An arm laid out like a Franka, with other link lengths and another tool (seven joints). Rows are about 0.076 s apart.
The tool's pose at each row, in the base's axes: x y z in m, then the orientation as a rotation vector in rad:
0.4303, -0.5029, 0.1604, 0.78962, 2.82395, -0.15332
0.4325, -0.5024, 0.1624, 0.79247, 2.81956, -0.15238
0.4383, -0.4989, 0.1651, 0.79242, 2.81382, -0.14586
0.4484, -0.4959, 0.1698, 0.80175, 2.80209, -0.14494
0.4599, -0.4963, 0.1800, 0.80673, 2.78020, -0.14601
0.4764, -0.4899, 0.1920, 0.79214, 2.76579, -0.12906
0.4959, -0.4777, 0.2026, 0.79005, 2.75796, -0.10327
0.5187, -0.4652, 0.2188, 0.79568, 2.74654, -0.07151
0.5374, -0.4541, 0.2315, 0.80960, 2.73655, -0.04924
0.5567, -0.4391, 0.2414, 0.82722, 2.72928, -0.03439
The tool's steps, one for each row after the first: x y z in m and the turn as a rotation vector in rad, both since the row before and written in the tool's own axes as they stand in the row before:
-0.0020, 0.0015, -0.0017, -0.00113, -0.00317, 0.00288
-0.0037, 0.0059, -0.0022, -0.00551, -0.00446, 0.00176
-0.0080, 0.0077, -0.0032, -0.00172, -0.00819, 0.00870
-0.0121, 0.0054, -0.0077, -0.00315, -0.01907, 0.00816
-0.0133, 0.0139, -0.0093, -0.01660, -0.01490, -0.00455
-0.0126, 0.0205, -0.0077, -0.01919, -0.00390, 0.00280
-0.0167, 0.0228, -0.0119, -0.02271, -0.00397, 0.00917
-0.0129, 0.0197, -0.0088, -0.01470, -0.00181, 0.01339
-0.0103, 0.0235, -0.0061, -0.00848, 0.00054, 0.01453

